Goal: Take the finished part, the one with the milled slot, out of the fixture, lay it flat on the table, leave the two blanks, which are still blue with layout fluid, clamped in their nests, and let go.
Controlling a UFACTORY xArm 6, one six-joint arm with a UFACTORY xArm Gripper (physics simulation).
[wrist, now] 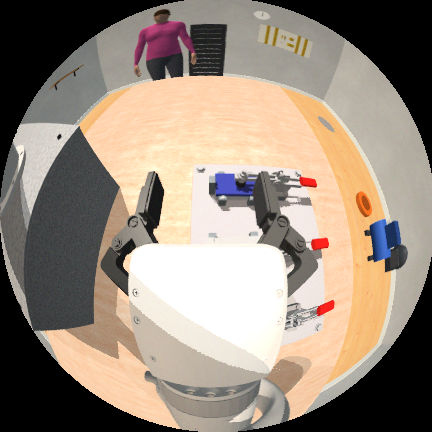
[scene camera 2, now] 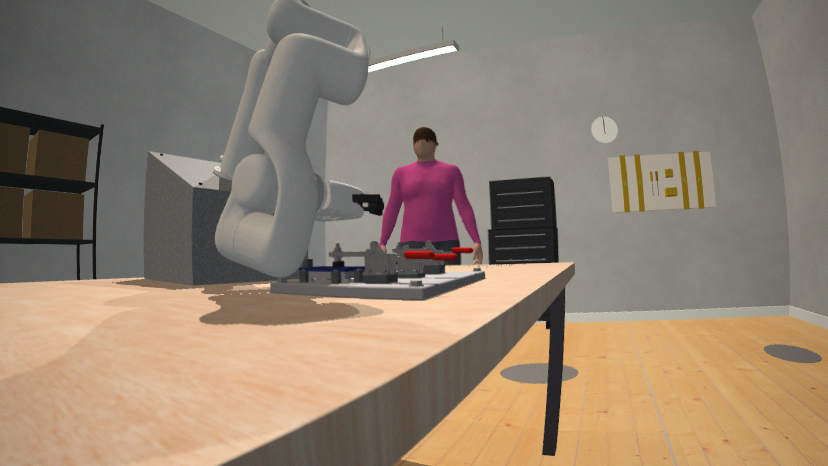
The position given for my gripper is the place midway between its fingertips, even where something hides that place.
I see my gripper (scene camera 2: 359, 209), a blue blank (wrist: 225, 184) and a fixture plate (wrist: 236, 218).
My gripper also shows in the wrist view (wrist: 207, 178).
